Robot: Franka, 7 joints.
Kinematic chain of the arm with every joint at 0, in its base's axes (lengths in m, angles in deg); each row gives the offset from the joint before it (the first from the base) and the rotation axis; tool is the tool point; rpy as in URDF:
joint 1: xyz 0 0 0.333 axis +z
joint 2: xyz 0 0 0 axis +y
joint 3: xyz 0 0 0.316 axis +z
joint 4: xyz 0.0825 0 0 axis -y
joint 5: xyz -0.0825 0 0.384 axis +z
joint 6: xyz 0 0 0 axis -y
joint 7: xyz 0.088 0 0 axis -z
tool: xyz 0 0 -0.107 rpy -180 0 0
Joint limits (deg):
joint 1: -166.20..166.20
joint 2: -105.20..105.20
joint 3: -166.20..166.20
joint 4: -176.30..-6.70
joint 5: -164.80..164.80
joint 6: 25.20..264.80
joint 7: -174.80..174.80
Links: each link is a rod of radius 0.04 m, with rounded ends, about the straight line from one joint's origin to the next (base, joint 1, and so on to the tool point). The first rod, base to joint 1, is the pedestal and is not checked.
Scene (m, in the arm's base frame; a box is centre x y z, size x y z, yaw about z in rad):
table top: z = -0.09
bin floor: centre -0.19 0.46 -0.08 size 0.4 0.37 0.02 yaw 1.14
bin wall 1: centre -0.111 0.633 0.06 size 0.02 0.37 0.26 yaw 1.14
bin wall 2: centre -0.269 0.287 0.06 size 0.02 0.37 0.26 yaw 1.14
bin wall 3: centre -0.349 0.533 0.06 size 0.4 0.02 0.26 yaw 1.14
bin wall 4: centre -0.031 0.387 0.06 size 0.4 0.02 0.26 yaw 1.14
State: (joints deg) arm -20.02 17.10 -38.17 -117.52 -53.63 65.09 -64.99
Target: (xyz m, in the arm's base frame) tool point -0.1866 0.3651 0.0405
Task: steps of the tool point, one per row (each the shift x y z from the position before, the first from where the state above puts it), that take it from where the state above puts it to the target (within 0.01 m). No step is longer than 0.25 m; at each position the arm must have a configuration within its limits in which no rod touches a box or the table.
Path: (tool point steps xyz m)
1: 0.1735 0.1266 -0.0293
2: 0.0980 0.1892 -0.0205
3: 0.0032 0.2102 -0.0119
4: -0.0899 0.1862 -0.0040
5: -0.1608 0.1234 0.0027
6: -0.1952 0.0364 0.0076
7: -0.1861 -0.0549 0.0111
8: 0.0067 0.0220 -0.0648
9: 0.0027 0.0082 -0.0708
10: -0.0022 -0.0072 -0.0737
11: -0.0072 -0.0230 -0.0729

